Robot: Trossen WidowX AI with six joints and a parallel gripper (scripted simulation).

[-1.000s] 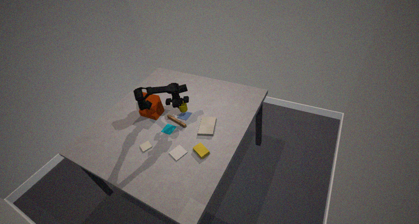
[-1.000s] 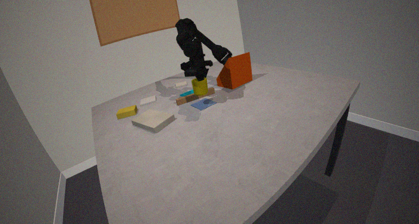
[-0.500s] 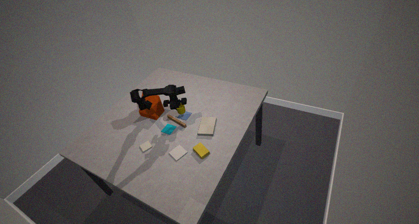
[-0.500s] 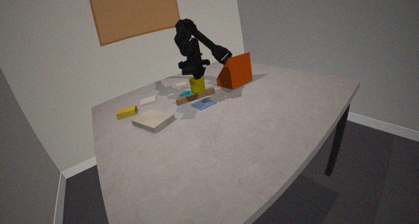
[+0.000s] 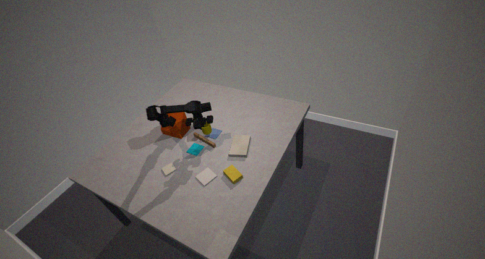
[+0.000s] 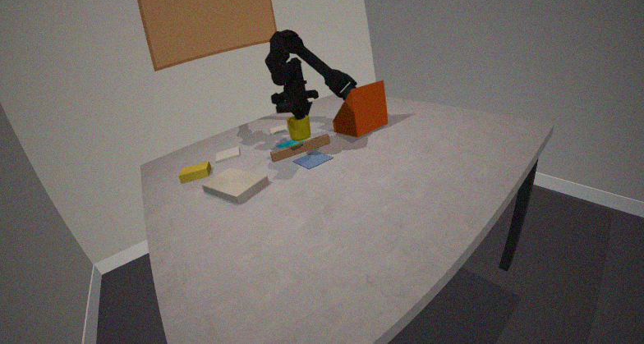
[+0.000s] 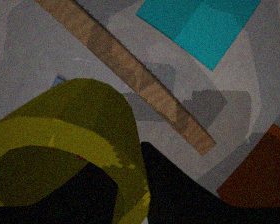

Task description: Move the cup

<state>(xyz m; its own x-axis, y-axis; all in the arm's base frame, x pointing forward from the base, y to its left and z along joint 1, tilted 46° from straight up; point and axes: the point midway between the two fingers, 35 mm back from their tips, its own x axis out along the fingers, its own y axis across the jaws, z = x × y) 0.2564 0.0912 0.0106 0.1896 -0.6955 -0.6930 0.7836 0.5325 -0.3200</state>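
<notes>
Now: the teal pad 120 mm to the right of my gripper tip, 100 mm below it and 10 mm ahead of it. From my gripper tip the other things lie so: blue pad: 100 mm below, 70 mm to the left, 20 mm ahead; yellow-olive cup: 20 mm to the left, 20 mm ahead; wooden bar: 90 mm below, 20 mm to the right, 10 mm ahead.
</notes>
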